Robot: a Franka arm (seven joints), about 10 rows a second.
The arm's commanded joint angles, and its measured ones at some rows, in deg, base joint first. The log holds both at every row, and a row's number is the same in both.
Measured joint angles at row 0: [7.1 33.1 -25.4 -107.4 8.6 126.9 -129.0]
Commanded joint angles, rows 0 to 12: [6.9 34.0 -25.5 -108.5 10.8 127.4 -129.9]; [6.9 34.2 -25.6 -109.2 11.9 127.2 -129.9]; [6.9 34.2 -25.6 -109.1 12.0 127.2 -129.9]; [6.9 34.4 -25.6 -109.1 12.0 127.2 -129.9]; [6.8 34.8 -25.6 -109.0 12.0 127.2 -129.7]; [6.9 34.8 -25.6 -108.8 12.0 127.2 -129.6]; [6.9 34.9 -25.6 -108.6 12.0 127.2 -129.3]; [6.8 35.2 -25.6 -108.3 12.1 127.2 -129.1]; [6.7 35.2 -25.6 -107.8 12.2 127.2 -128.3]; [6.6 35.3 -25.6 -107.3 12.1 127.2 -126.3]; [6.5 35.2 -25.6 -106.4 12.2 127.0 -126.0]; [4.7 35.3 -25.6 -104.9 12.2 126.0 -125.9]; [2.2 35.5 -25.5 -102.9 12.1 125.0 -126.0]
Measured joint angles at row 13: [5.7 34.9 -25.5 -106.3 11.0 127.0 -125.8]
